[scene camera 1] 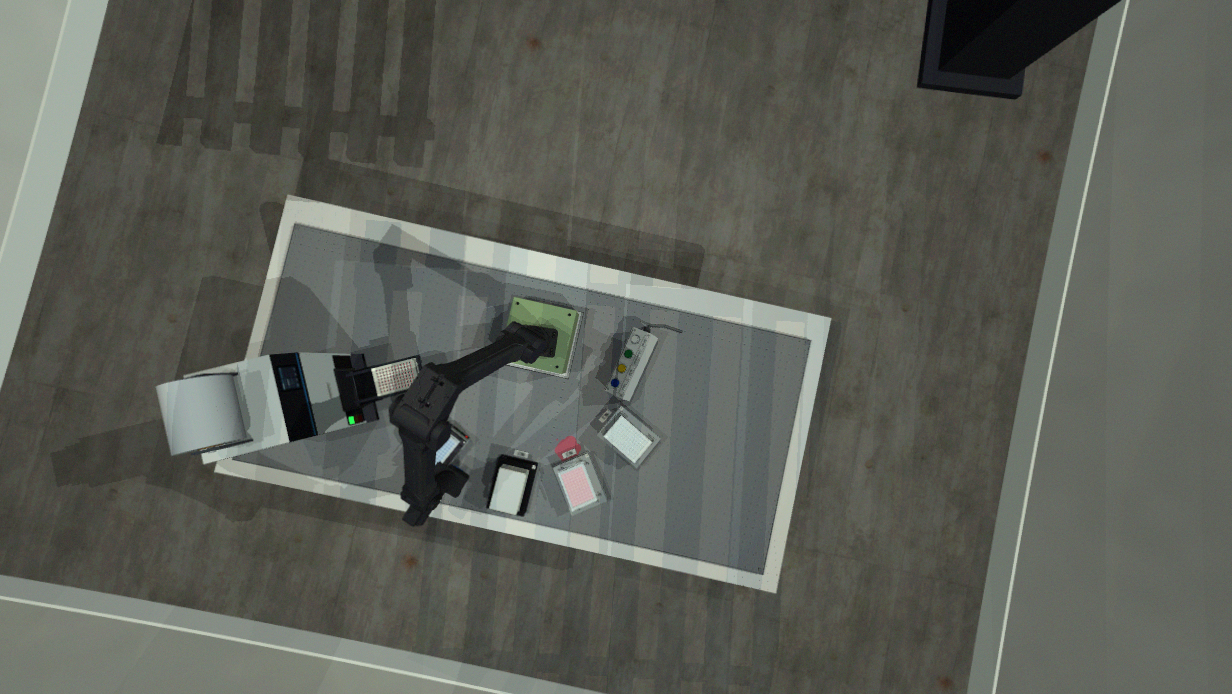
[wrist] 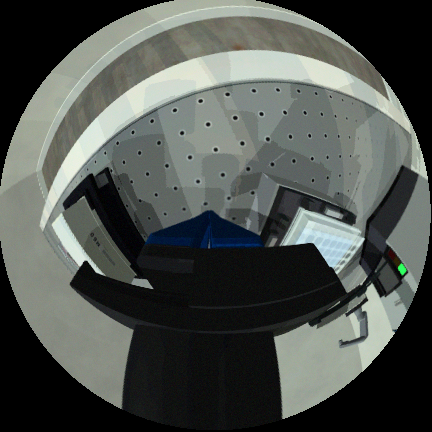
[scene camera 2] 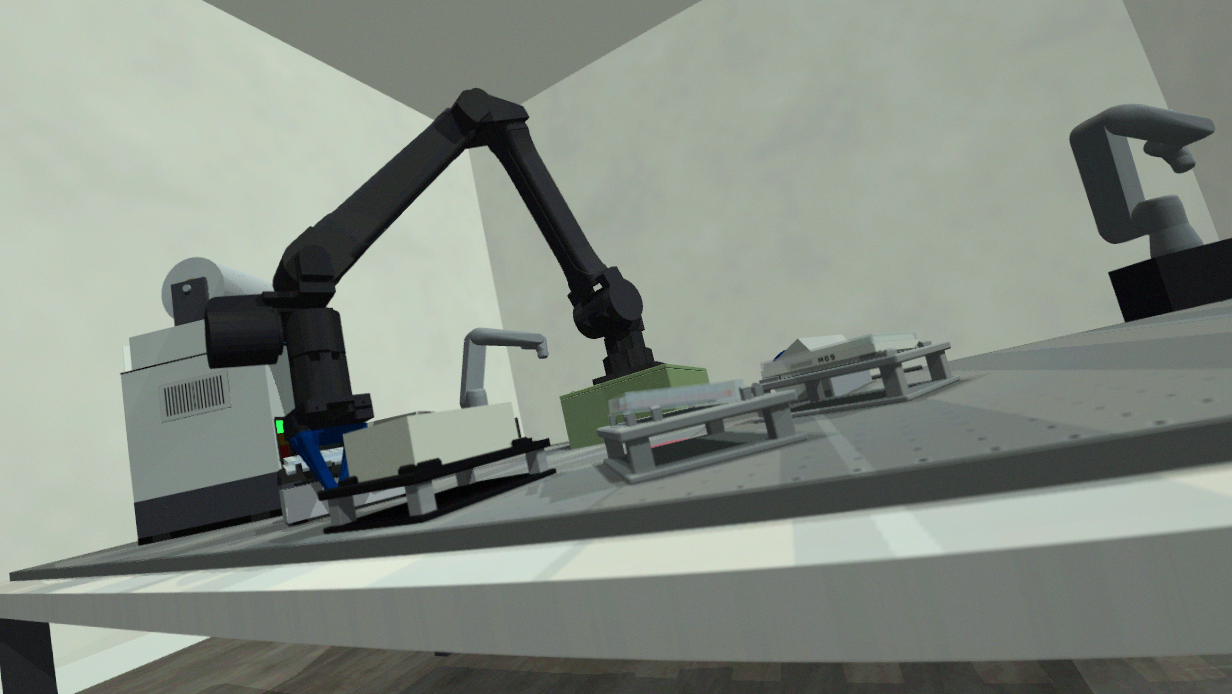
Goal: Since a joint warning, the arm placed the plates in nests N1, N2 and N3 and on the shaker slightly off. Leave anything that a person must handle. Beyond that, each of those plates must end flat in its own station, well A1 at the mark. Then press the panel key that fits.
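My gripper (scene camera 2: 334, 484) (wrist: 209, 216) is shut and empty, blue fingertips together, low between the shaker and the black nest. On the shaker (wrist: 276, 212), a clear plate with bluish wells (scene camera 1: 446, 446) (wrist: 330, 246) looks slightly turned. The black nest (scene camera 2: 508, 456) bears a tall pale plate (scene camera 1: 511, 487) (scene camera 2: 456, 439) (wrist: 95, 240). A grey nest (scene camera 2: 639, 458) bears a pink-filled plate (scene camera 1: 576, 484) (scene camera 2: 676, 397). Another grey nest (scene camera 2: 896, 379) bears a whitish plate (scene camera 1: 629, 437) (scene camera 2: 892, 342). Nest numbers and A1 marks are unreadable. The key panel (scene camera 1: 631, 366) has white, green, yellow and blue keys.
A red patch (scene camera 1: 567, 445) lies by the pink plate's nest. A large instrument (scene camera 1: 250, 405) (scene camera 2: 202, 439) with a green light stands at the left, a white well plate (scene camera 1: 396, 377) at its front. The arm's green base (scene camera 1: 556, 357) (scene camera 2: 603, 413) stands behind the nests.
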